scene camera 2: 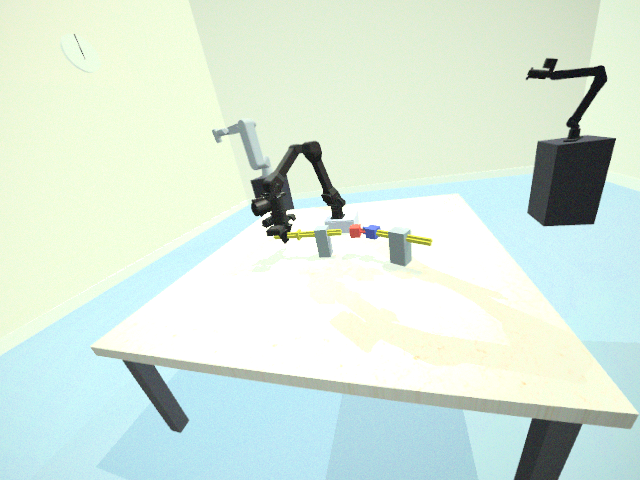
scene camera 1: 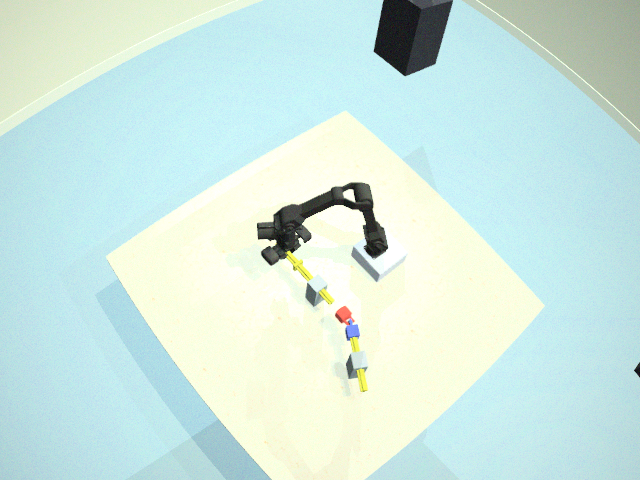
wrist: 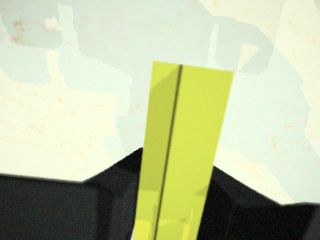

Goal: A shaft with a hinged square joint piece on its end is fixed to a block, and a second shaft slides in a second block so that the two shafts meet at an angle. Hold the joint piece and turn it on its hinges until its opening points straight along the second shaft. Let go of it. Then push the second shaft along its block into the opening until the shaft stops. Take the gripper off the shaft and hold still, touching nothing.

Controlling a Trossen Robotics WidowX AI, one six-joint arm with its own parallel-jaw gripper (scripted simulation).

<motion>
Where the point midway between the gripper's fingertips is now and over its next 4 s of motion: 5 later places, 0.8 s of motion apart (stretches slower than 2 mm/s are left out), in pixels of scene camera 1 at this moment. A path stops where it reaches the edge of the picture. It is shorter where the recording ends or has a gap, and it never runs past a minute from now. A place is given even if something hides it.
The gripper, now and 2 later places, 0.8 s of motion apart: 285, 256; 291, 263; 297, 270
</motion>
